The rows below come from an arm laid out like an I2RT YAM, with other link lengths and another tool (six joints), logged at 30 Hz.
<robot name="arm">
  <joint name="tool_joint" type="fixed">
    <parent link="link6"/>
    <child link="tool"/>
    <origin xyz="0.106 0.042 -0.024" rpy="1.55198 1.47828 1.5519"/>
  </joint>
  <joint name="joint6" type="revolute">
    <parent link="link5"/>
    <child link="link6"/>
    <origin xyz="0.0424 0 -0.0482" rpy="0 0 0"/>
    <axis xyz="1 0 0"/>
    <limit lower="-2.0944" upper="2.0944"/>
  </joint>
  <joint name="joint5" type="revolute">
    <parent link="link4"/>
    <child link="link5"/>
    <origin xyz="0.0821 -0.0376 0.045" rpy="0 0 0"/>
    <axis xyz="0 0 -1"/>
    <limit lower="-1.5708" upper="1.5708"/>
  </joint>
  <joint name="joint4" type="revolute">
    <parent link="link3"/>
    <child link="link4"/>
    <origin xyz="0.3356 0.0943 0.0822" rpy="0 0 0"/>
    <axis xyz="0 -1 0"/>
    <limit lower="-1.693" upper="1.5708"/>
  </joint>
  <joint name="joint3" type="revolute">
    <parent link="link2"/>
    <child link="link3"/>
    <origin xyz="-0.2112 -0.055 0" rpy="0 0 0"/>
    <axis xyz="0 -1 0"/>
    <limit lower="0" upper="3.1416"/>
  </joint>
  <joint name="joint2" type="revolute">
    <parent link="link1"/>
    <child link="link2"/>
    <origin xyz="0.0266 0.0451 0.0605" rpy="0 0 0"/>
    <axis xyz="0 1 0"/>
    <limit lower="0" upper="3.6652"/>
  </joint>
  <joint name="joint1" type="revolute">
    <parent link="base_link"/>
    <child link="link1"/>
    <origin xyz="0 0 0.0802" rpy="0 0 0"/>
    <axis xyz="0 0 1"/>
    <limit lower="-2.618" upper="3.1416"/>
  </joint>
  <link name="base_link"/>
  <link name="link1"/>
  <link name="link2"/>
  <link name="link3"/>
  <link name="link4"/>
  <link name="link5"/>
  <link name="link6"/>
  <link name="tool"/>
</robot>
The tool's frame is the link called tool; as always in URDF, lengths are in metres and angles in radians.
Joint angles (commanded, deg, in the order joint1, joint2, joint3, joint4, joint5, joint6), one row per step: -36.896, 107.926, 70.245, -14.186, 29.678, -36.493; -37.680, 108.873, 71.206, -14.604, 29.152, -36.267; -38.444, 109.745, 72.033, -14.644, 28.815, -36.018; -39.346, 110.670, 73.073, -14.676, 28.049, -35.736; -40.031, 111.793, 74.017, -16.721, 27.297, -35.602; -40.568, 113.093, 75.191, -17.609, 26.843, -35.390; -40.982, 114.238, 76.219, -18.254, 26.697, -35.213; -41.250, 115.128, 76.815, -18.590, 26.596, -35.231; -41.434, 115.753, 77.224, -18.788, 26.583, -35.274; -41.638, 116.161, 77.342, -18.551, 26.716, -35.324
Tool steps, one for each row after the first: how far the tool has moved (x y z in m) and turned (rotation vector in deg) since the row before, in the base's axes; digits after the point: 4 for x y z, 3 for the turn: -0.0016, -0.0057, -0.0021, 0.604, -0.092, -0.616; -0.0014, -0.0063, -0.0017, 0.293, -0.275, -0.730; -0.0005, -0.0074, -0.0010, 0.453, -0.645, -0.630; -0.0059, -0.0006, -0.0067, 1.899, 1.233, -0.332; -0.0017, -0.0032, -0.0044, 0.960, 0.389, -0.431; -0.0014, -0.0030, -0.0036, 0.604, 0.380, -0.463; -0.0015, -0.0016, -0.0040, 0.476, 0.431, -0.199; -0.0011, -0.0012, -0.0028, 0.279, 0.332, -0.145; -0.0012, -0.0019, -0.0022, -0.052, 0.147, -0.238
